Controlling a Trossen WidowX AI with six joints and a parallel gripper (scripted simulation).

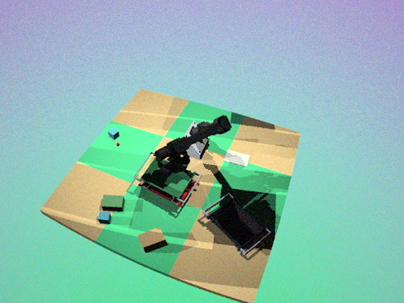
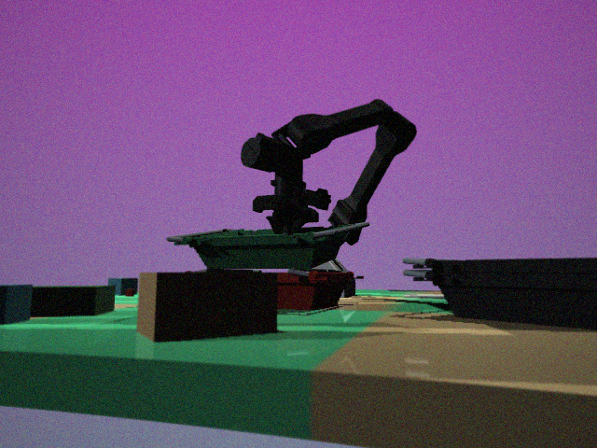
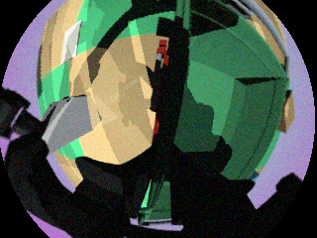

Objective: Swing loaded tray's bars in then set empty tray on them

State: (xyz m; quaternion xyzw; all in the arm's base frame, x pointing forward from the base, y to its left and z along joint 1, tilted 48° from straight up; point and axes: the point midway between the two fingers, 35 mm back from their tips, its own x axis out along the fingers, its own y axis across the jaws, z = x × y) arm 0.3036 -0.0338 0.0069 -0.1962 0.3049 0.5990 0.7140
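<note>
The green tray lies 70 mm ahead of my gripper tip, 20 mm above it and 10 mm to the right of it. Round my gripper tip: brown box 410 mm ahead, 70 mm below, 20 mm to the left; flat green block 270 mm to the right, 270 mm ahead, 80 mm below; white flat plate 300 mm to the left, 300 mm behind, 100 mm below.
</note>
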